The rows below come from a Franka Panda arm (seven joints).
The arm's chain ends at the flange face. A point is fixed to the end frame.
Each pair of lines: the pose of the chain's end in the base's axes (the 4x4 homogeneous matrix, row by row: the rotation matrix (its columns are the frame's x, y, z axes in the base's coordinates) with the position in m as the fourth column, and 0 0 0 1 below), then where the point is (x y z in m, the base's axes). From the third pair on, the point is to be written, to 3 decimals.
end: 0.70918 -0.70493 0.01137 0.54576; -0.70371 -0.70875 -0.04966 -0.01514; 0.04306 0.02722 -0.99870 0.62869; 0 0 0 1
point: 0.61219 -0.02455 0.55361
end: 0.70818 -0.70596 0.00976 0.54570; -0.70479 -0.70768 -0.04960 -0.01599; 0.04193 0.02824 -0.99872 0.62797; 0 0 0 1
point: 0.61200 -0.02550 0.55279
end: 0.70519 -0.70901 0.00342 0.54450; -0.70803 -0.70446 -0.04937 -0.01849; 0.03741 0.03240 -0.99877 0.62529; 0 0 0 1
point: 0.610 -0.028 0.550
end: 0.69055 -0.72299 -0.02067 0.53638; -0.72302 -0.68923 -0.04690 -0.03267; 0.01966 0.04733 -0.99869 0.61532; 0 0 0 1
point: 0.600 -0.044 0.538
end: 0.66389 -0.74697 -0.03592 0.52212; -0.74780 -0.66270 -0.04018 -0.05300; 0.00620 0.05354 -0.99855 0.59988; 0 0 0 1
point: 0.584 -0.066 0.522
